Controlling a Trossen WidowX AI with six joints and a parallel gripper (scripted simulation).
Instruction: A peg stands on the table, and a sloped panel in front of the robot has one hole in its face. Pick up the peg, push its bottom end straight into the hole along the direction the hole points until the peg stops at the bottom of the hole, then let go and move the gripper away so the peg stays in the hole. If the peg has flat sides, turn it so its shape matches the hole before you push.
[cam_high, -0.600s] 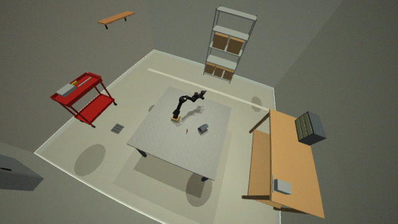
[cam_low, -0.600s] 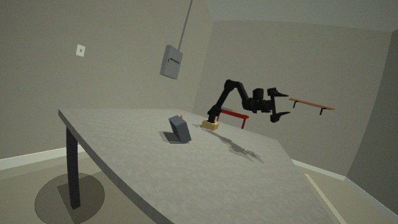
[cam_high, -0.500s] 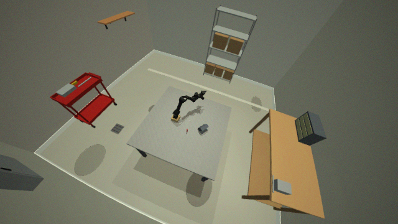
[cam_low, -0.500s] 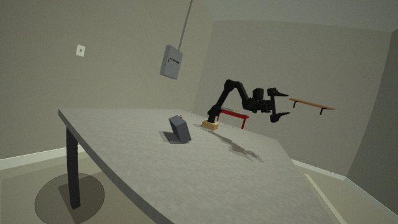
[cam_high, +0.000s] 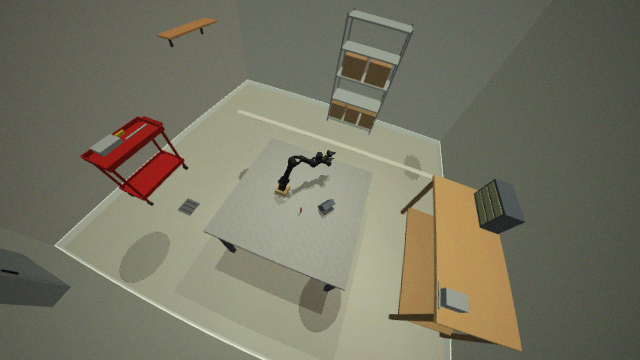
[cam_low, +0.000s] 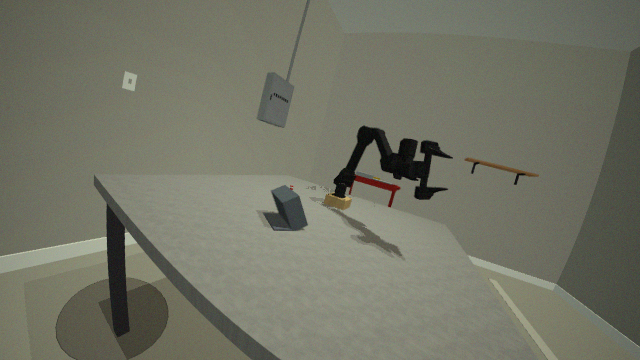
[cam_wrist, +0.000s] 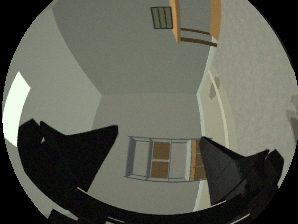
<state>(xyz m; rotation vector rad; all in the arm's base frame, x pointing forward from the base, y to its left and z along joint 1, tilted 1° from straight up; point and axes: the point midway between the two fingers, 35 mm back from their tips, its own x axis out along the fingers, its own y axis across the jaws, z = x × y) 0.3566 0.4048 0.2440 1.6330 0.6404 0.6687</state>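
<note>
My gripper tip is 120 mm past the red round peg, 580 mm to the left of it and 230 mm above it. Round my gripper tip: grey sloped panel 90 mm ahead, 440 mm to the right, 230 mm below.
</note>
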